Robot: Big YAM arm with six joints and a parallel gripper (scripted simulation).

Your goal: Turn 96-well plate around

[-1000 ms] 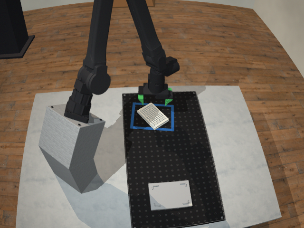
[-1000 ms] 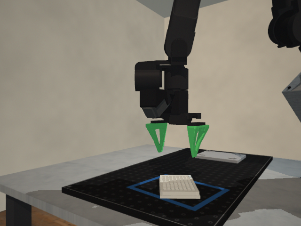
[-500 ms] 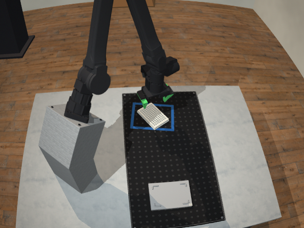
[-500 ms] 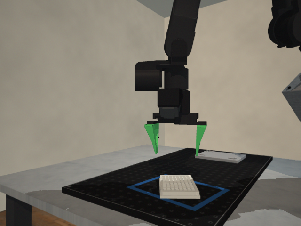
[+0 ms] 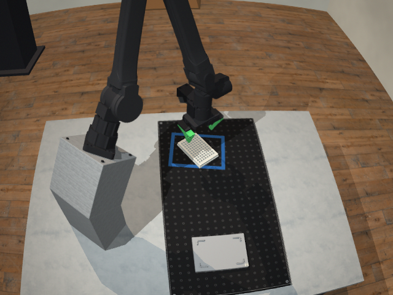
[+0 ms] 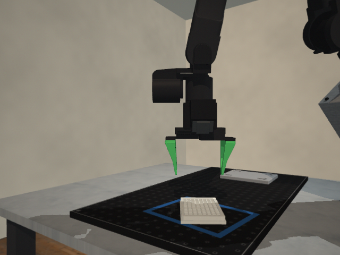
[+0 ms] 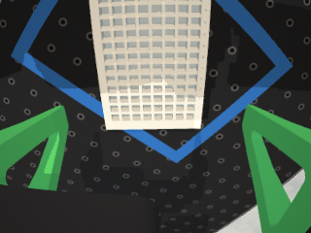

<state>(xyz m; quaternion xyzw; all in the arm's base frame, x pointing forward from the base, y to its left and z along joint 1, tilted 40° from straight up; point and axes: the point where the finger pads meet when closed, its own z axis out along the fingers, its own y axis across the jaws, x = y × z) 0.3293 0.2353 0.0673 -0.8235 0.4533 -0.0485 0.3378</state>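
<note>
Now: hand 8 cm above the white 96-well plate. From my hand the other things lie so: grey plate nest N1: 7 cm ahead, 40 cm to the right, 8 cm below; then A1 mark: 15 cm ahead, 44 cm to the right, 8 cm below.
</note>
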